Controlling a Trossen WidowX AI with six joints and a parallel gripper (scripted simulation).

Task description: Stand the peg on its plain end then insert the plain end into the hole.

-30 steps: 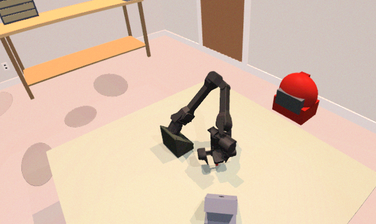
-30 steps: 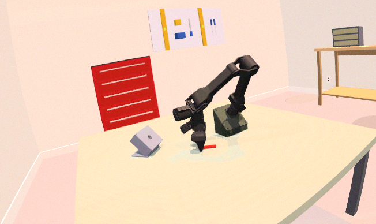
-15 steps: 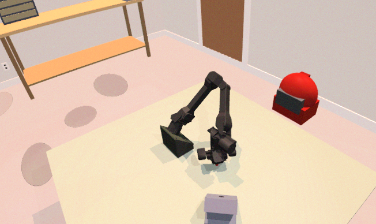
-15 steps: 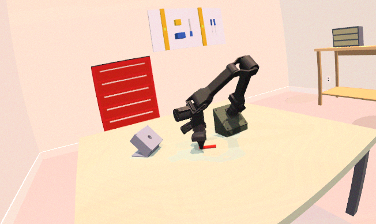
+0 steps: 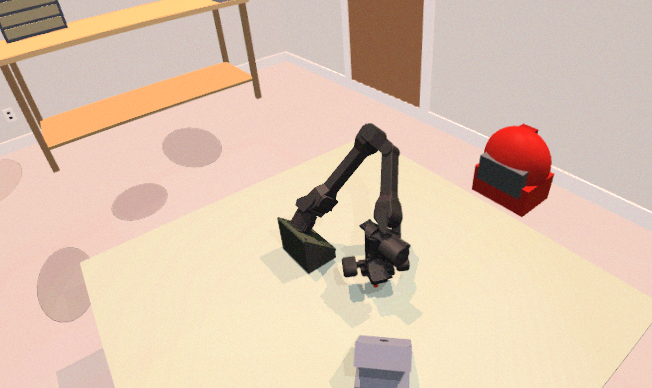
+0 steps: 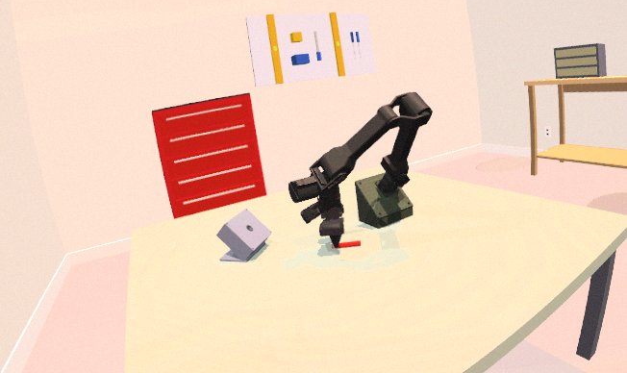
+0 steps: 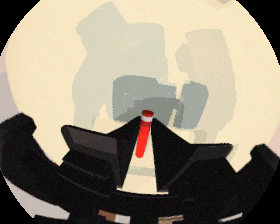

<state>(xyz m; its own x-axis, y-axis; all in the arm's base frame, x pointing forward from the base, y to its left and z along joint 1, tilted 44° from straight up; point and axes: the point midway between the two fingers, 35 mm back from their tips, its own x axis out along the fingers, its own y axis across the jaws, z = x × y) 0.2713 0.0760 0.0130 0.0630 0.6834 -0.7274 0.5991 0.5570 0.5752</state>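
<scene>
Right now the red peg is 1 cm to the left of my gripper tip and 1 cm behind it. From my gripper tip the other things lie so: grey sloped panel (20 cm ahead, 18 cm to the right, 5 cm above).
</scene>
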